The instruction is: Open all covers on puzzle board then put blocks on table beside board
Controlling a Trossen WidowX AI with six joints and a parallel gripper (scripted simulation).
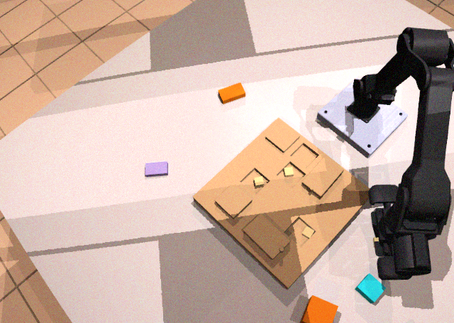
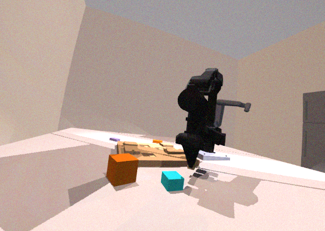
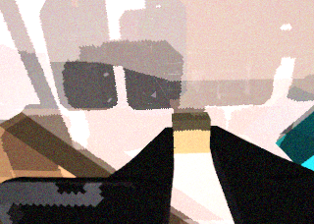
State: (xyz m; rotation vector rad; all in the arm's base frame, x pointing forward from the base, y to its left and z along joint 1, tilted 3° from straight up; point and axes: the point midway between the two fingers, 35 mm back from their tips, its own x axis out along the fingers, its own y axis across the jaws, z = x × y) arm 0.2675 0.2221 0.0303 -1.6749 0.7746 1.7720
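The tan puzzle board is 24 cm to the right of my gripper tip, 4 cm ahead of it and 1 cm below it. The rest, counted from my gripper tip: orange cube 20 cm ahead; then flat orange block 52 cm to the right, 9 cm behind, 2 cm below; then cyan block 9 cm ahead, 5 cm to the left, 1 cm below.
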